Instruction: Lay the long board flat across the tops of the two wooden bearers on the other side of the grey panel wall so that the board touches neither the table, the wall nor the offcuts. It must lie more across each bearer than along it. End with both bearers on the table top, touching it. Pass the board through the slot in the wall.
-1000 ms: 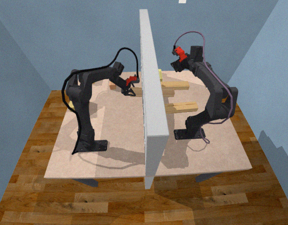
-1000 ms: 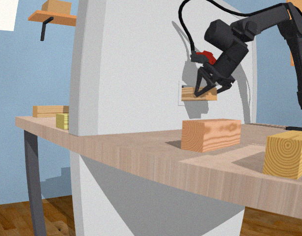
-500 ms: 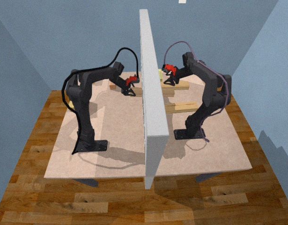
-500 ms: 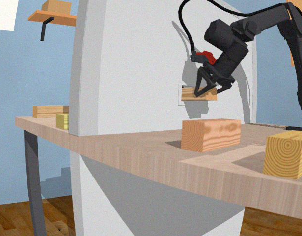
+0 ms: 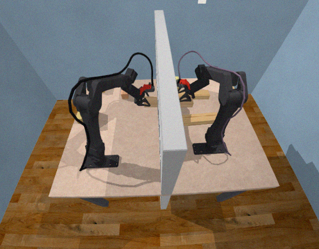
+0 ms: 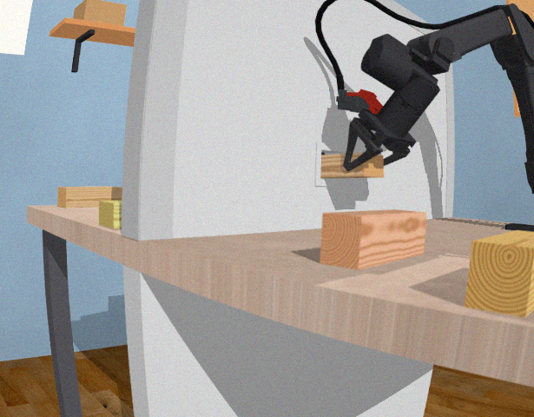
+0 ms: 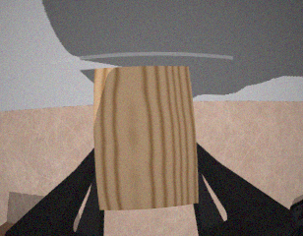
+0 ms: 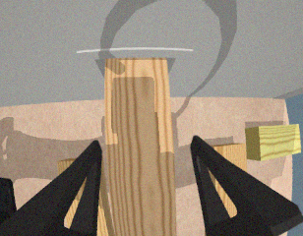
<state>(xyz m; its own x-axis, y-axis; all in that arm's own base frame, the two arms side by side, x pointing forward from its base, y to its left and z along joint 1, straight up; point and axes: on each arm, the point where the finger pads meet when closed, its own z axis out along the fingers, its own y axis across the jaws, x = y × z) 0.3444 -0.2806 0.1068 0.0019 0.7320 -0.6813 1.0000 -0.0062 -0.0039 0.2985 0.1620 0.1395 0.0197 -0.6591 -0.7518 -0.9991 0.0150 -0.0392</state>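
Right now the long board is 6 cm to the left of my right hand and 4 cm below it. From my right hand the other things lie so: orange block (24 cm ahead, 35 cm to the left, 11 cm below); yellow block (33 cm ahead, 54 cm to the left, 12 cm below); yellow-green offcut (27 cm ahead, 4 cm to the right, 12 cm below).
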